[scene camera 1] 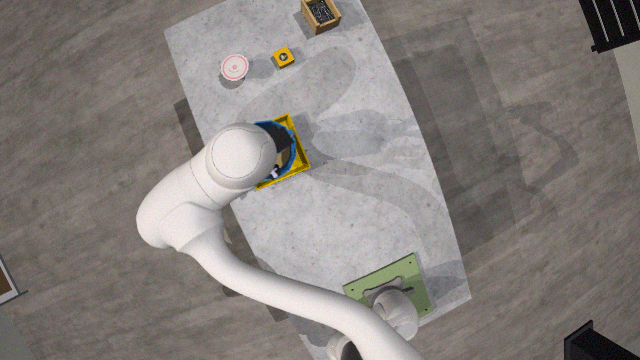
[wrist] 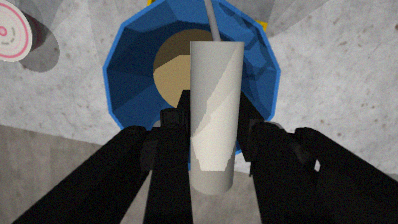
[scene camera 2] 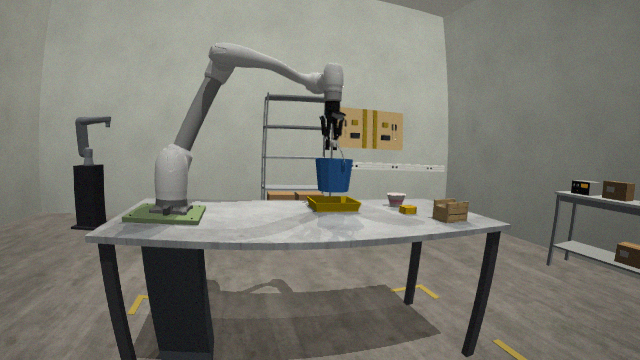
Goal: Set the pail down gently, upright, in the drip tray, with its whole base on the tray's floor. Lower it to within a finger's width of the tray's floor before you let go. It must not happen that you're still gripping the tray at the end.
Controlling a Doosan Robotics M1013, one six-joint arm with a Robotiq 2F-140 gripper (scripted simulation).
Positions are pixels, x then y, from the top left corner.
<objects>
A yellow drip tray (scene camera 2: 319, 203) is 158 cm from the lens. A blue pail (scene camera 2: 334, 175): 162 cm from the lens.
</objects>
